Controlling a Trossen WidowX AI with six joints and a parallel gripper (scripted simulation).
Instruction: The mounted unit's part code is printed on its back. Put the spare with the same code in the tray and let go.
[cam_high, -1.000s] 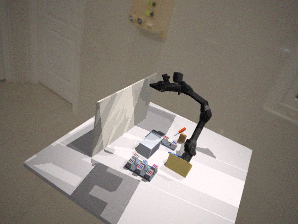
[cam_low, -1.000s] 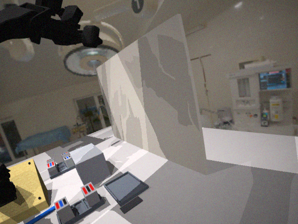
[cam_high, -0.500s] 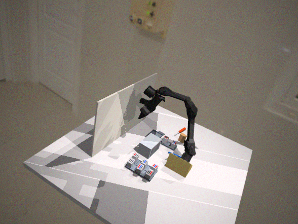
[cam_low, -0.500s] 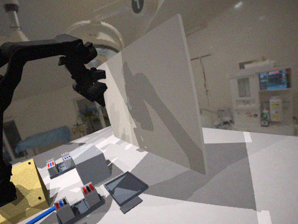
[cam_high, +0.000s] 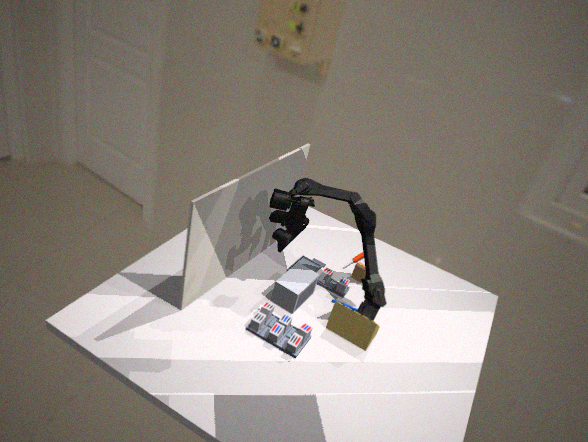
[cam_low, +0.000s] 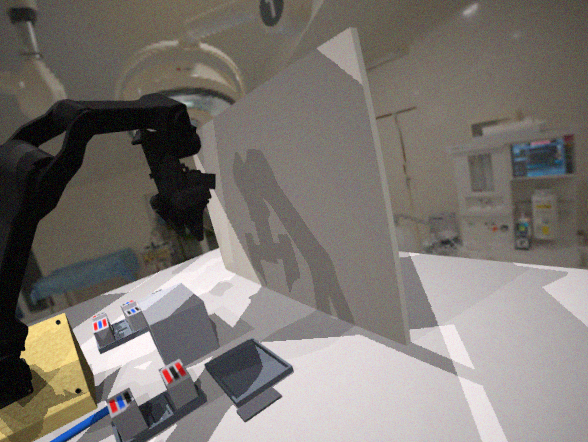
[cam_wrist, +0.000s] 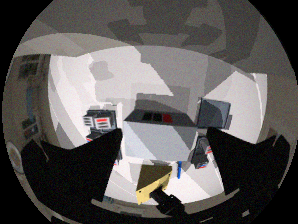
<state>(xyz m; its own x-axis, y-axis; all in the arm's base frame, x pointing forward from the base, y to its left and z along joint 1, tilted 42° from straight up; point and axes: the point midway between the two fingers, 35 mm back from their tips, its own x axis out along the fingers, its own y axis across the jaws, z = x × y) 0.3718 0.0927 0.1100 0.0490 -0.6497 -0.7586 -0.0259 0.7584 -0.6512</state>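
Right now the spare is 210 mm behind my gripper tip, 240 mm to the left of it and 150 mm below it. The rest, counted from my gripper tip: white upright panel: 170 mm ahead, 10 mm to the right, 20 mm above; grey box: 80 mm behind, 10 mm to the left, 150 mm below; tray: 40 mm behind, 180 mm to the right, 200 mm below.
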